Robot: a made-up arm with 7 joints.
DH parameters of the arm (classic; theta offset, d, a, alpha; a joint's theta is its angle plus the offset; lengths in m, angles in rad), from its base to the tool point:
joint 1: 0 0.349 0 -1.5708
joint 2: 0 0 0 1.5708
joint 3: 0 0.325 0.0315 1.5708
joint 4: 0 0 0.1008 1.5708
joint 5: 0 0.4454 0 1.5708
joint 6: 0 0 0.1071 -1.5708
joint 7: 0 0.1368 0 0
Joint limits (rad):
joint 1: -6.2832..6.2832
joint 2: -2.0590..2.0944
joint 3: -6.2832..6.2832
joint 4: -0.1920..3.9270
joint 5: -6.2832..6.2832
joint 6: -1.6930..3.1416
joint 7: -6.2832..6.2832
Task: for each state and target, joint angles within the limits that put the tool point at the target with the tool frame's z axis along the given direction. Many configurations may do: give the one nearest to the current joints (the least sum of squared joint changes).
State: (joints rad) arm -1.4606 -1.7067 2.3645 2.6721 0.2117 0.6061 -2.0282
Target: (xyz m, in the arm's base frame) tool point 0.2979 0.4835 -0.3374 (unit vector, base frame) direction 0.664 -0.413 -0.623
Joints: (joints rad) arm -1.4997 -2.0590 2.4371 2.1043 0.0224 0.6472 -2.0282
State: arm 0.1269 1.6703 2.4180 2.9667 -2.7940 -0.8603 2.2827
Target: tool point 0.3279 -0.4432 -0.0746 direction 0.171 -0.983 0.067
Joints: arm -0.5791 2.0055 2.8948 3.7417 -2.1008 -1.1628 2.2827
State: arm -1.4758 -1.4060 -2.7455 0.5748 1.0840 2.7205 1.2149
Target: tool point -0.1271 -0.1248 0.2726 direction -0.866 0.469 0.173
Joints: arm -1.1493 -1.1995 -3.1521 -0.1871 1.5158 2.4975 1.2149
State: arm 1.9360 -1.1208 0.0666 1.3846 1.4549 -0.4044 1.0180
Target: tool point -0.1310 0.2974 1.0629 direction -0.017 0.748 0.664
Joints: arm 1.8875 -0.2644 0.3548 1.7683 1.0327 -0.6266 1.0180
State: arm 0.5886 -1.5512 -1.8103 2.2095 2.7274 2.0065 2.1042
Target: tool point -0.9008 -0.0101 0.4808 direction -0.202 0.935 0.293
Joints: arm -0.0119 -1.4597 -1.6324 2.7220 2.9276 1.7343 2.1042
